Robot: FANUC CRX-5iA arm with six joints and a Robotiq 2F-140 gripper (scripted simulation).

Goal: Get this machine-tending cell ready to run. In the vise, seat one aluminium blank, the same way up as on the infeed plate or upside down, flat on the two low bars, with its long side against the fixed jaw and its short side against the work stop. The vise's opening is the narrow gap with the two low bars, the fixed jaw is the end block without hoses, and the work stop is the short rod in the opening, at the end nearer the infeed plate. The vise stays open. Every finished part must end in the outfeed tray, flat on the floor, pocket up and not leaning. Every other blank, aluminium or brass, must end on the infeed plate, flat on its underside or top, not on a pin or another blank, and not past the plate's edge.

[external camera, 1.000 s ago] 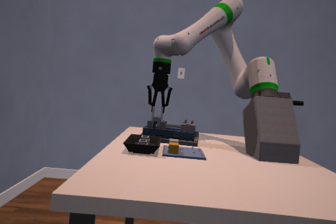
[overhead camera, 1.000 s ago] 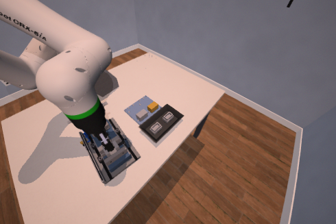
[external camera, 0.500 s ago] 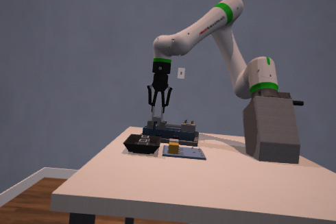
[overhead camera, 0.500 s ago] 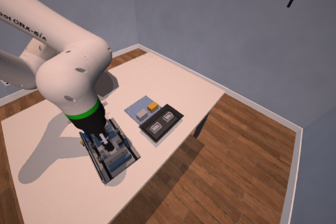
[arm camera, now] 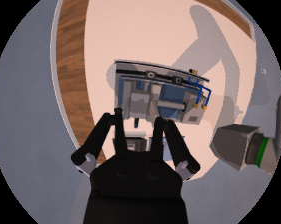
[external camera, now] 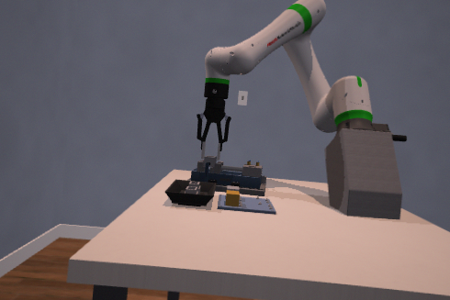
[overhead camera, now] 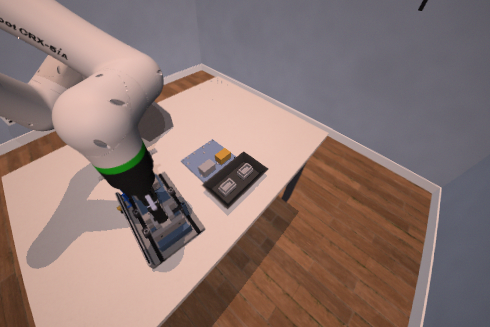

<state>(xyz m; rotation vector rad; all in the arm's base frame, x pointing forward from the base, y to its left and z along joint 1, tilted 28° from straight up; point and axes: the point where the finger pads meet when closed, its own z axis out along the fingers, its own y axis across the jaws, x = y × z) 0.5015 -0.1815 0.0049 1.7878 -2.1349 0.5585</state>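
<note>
Now: the vise 7 cm behind my hand, 1 cm to the left of it and 10 cm below it. Also, from my hand: brass blank 7 cm behind, 34 cm to the left, 11 cm below.
</note>
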